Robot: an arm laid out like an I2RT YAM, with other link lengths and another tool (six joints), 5 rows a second.
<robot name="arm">
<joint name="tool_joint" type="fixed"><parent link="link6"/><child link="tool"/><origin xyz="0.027 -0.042 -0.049" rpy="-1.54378 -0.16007 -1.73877"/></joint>
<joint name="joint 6" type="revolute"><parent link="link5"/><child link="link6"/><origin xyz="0.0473 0 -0.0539" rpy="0 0 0"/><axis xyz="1 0 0"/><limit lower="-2.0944" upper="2.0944"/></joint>
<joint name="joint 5" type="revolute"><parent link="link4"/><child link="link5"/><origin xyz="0.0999 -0.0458 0.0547" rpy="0 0 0"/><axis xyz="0 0 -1"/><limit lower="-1.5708" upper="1.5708"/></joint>
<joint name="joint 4" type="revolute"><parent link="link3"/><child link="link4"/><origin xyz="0.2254 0.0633 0.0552" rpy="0 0 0"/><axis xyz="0 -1 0"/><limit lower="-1.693" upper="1.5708"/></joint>
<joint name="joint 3" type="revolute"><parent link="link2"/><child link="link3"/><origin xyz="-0.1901 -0.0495 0" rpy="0 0 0"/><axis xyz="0 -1 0"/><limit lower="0" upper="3.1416"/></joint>
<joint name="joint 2" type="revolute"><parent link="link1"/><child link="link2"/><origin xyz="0.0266 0.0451 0.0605" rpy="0 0 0"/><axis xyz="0 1 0"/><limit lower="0" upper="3.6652"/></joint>
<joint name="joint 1" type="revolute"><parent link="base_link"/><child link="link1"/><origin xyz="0 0 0.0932" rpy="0 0 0"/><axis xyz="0 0 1"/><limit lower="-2.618" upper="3.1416"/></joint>
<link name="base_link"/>
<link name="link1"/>
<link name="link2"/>
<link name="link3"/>
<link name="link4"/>
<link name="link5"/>
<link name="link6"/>
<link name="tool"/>
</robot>
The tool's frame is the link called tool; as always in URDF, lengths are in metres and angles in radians.
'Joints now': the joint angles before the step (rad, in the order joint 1, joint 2, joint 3, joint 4, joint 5, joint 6). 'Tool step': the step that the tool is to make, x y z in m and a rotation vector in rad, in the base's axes. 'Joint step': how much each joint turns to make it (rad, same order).
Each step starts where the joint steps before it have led.
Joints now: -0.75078 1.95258 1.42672 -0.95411 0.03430 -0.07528
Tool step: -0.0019 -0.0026 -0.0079 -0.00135 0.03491 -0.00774
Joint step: -0.00492 0.04078 0.00987 0.00633 0.02501 0.00086
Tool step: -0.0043 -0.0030 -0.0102 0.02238 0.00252 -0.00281
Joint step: -0.01903 0.02653 -0.00979 0.01979 -0.01531 -0.01538
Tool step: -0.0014 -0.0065 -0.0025 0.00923 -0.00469 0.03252
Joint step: -0.01505 0.01452 0.01033 0.00279 -0.01217 -0.04706
